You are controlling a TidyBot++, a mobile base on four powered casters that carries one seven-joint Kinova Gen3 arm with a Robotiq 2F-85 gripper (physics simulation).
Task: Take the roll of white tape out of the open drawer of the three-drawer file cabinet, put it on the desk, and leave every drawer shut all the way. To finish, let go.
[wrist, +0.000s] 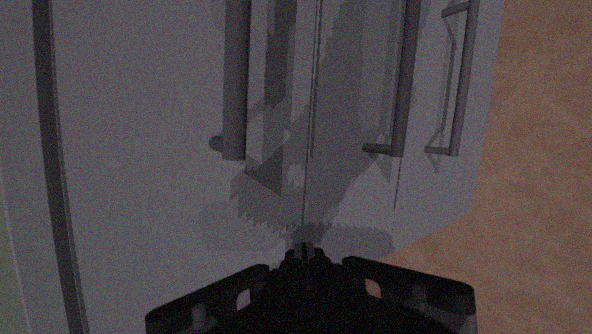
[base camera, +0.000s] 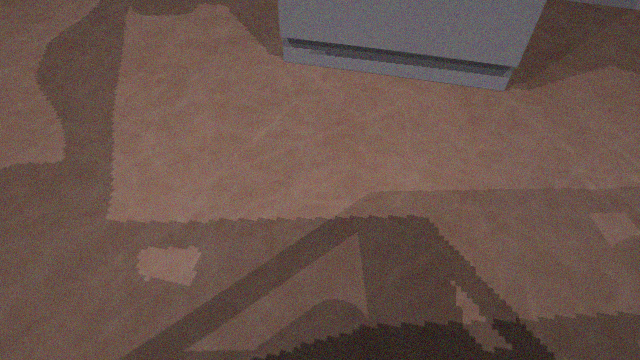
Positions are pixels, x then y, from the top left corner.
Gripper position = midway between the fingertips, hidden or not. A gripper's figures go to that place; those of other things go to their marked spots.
My gripper (wrist: 304, 255): 18 cm from the lens. A drawer (wrist: 182, 139): 12 cm from the lens. A drawer (wrist: 455, 60) is 38 cm from the lens.
